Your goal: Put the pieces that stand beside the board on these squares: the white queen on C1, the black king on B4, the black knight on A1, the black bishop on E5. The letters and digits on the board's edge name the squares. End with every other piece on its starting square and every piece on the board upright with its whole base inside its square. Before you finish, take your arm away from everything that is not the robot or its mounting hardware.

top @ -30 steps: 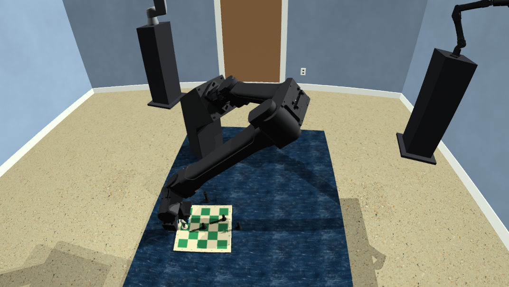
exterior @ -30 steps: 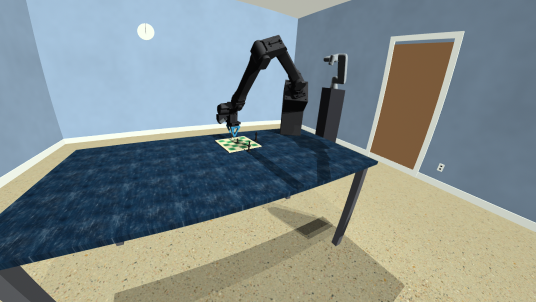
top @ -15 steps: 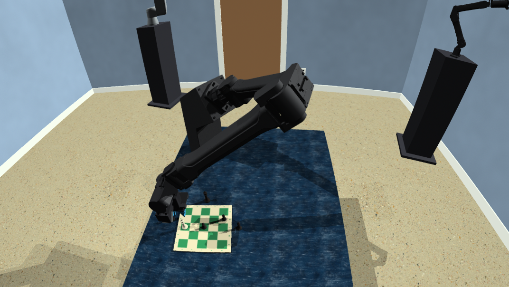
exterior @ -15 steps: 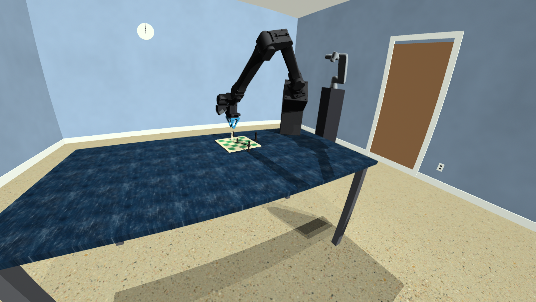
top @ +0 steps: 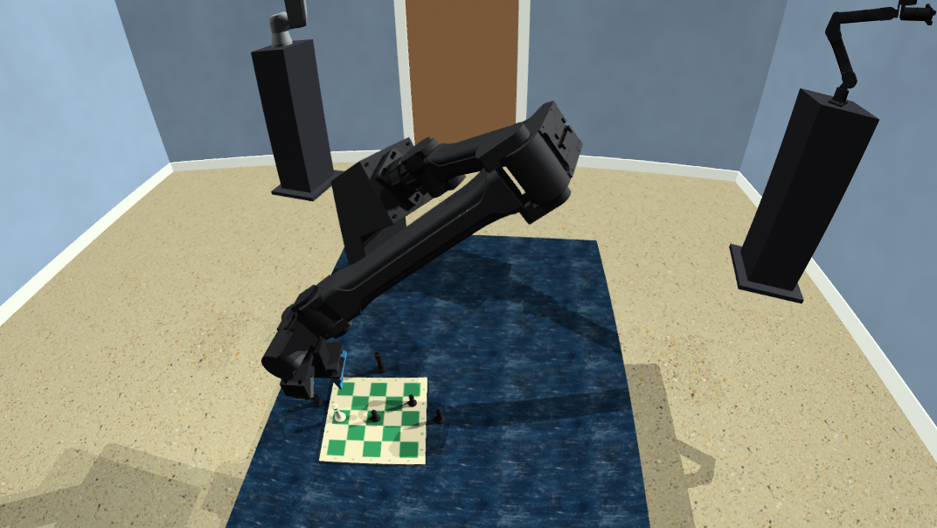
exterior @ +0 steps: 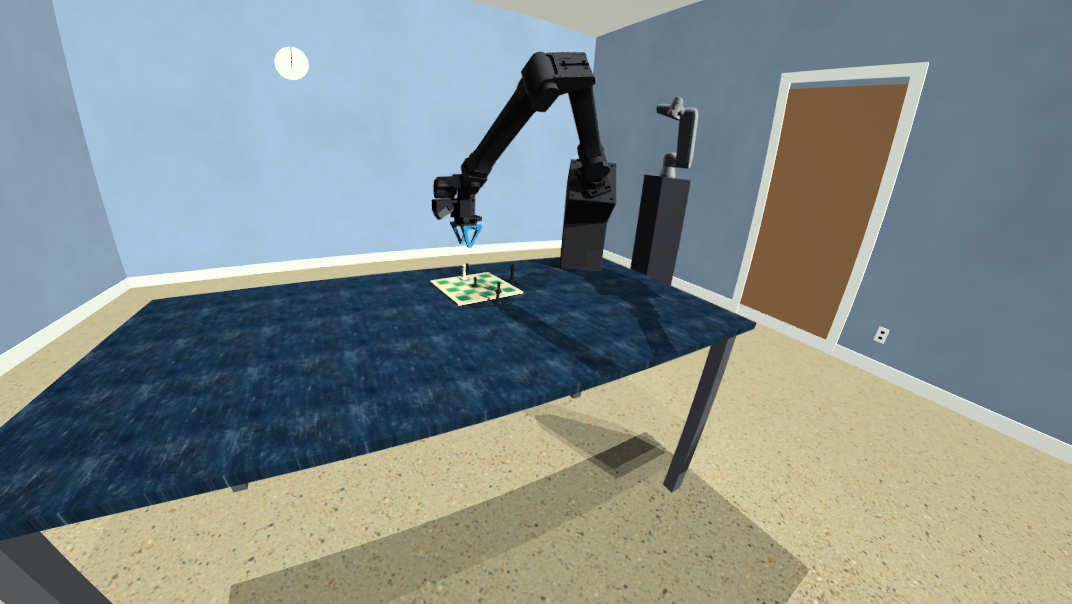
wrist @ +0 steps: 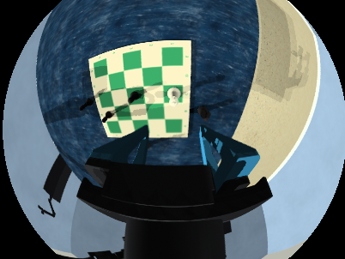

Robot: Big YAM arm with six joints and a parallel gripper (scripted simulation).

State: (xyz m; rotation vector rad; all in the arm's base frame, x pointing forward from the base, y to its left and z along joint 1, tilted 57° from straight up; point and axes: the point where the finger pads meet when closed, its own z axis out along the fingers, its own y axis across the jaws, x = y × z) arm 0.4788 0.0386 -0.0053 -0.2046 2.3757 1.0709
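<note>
My gripper is now 150 mm past the black king, 100 mm above it and 20 mm to the right of it. The rest, counted from my hand: white queen 100 mm below, 10 mm ahead; then cream board 120 mm below, 70 mm to the left, 30 mm behind.
</note>
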